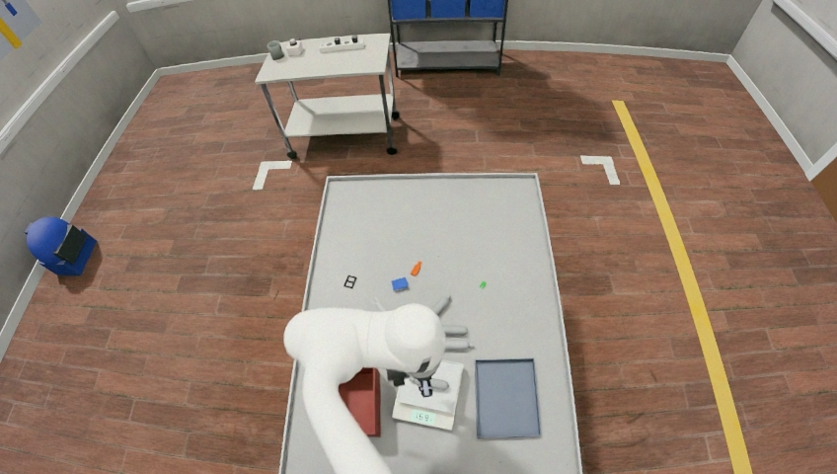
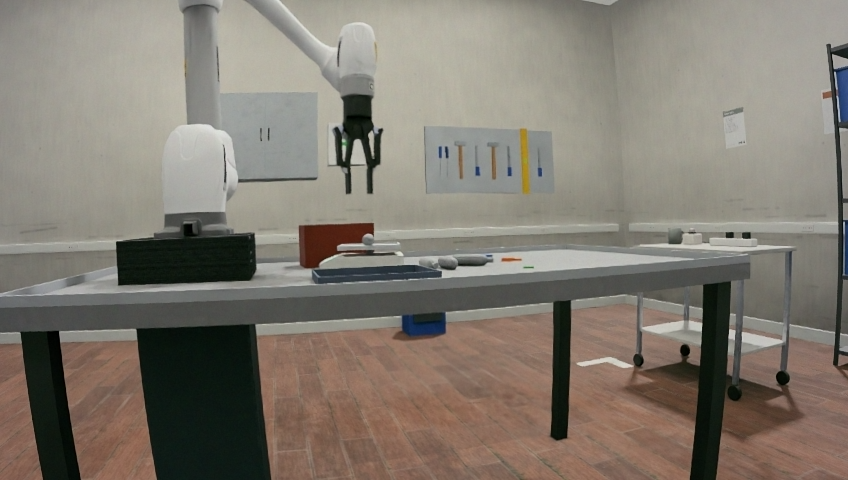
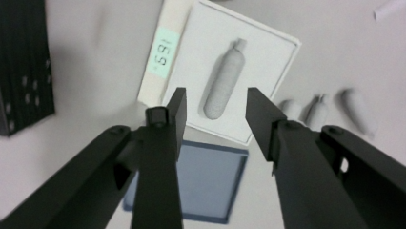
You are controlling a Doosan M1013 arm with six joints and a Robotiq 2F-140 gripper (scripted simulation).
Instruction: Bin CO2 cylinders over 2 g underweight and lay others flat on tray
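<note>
Right now my hand is 2 cm short of the scale platform, 1 cm to the left of it and 17 cm above it. The rest, counted from my hand: grey CO2 cylinder: 15 cm ahead, 11 cm to the right, 22 cm below; scale: 1 cm ahead, 1 cm to the right, 19 cm below; red scrap bin: 3 cm behind, 22 cm to the left, 19 cm below.
</note>
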